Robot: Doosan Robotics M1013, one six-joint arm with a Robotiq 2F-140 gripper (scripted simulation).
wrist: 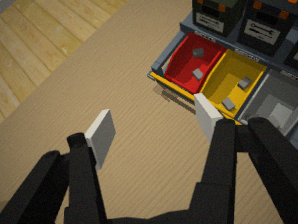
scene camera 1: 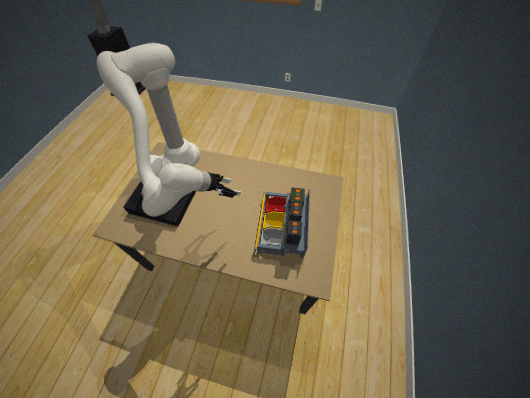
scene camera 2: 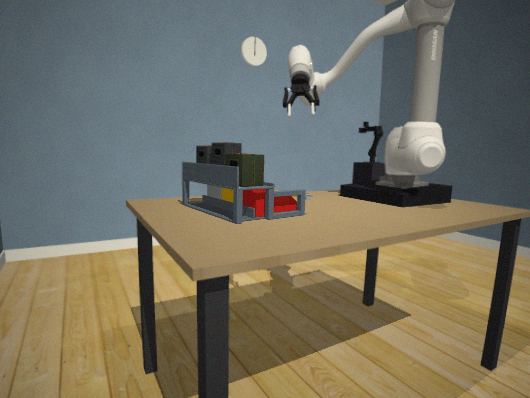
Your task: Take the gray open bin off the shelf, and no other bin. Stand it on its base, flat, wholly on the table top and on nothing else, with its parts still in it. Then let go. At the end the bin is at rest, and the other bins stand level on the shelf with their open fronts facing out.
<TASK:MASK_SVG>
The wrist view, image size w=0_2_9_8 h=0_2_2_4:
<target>my gripper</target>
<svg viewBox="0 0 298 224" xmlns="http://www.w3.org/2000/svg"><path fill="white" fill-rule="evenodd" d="M298 150L268 119L254 117L248 119L248 125L235 124L235 120L227 119L202 93L194 94L196 119L210 147L201 182L196 182L189 208L166 212L149 219L133 217L107 219L96 171L101 170L116 134L110 109L101 111L85 134L78 132L67 137L70 152L61 155L58 150L47 152L39 159L1 211L0 224L54 224L68 187L69 206L64 209L64 224L234 224L237 152L248 153L283 223L298 224Z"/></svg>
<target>red bin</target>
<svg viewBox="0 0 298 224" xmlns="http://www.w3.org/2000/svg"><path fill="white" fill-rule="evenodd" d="M190 32L172 54L164 75L167 81L194 96L194 94L198 94L201 91L208 75L227 48ZM197 68L203 72L203 76L199 82L192 75L192 72ZM203 48L204 56L194 58L193 49Z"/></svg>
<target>yellow bin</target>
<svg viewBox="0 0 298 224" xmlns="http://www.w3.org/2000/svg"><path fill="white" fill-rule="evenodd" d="M227 49L208 75L200 93L217 110L233 119L267 67ZM227 97L235 104L235 108L230 111L226 110L221 103ZM247 76L252 82L242 90L237 84Z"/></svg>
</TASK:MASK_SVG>
